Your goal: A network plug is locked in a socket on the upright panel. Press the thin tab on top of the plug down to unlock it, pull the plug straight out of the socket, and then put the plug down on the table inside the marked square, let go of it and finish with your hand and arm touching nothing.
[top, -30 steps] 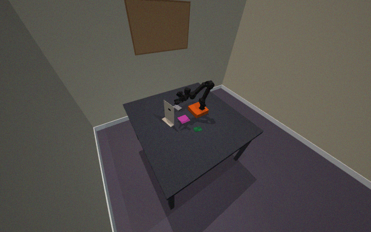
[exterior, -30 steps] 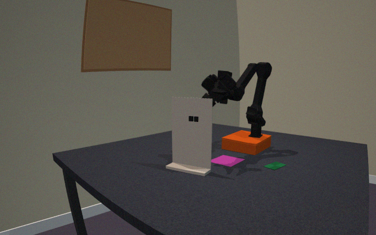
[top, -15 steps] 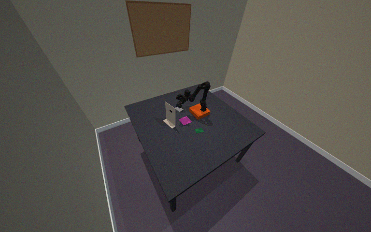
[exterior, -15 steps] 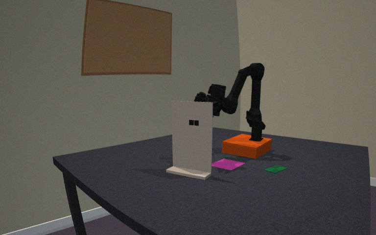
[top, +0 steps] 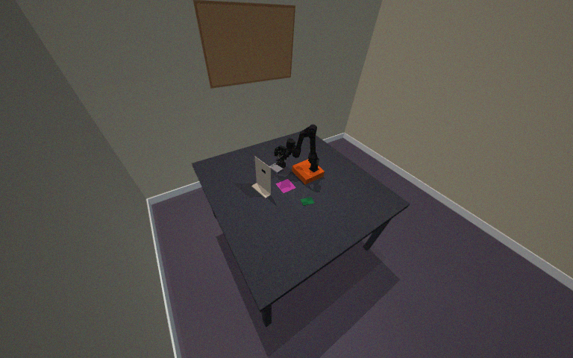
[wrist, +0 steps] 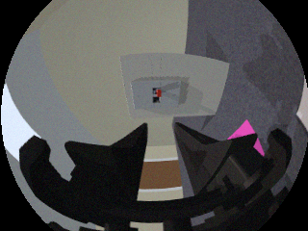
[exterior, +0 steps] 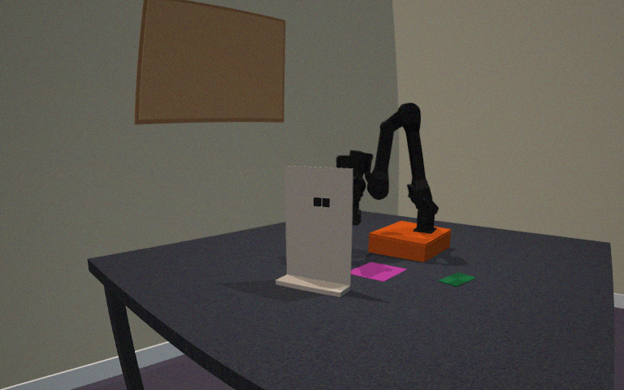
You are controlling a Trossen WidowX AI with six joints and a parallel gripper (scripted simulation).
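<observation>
My gripper tip is 200 mm above the magenta square, 90 mm to the right of it and 30 mm past it. The rest, counted from my gripper tip: upright grey panel (140 mm ahead, 70 mm below, 10 mm to the left).
</observation>
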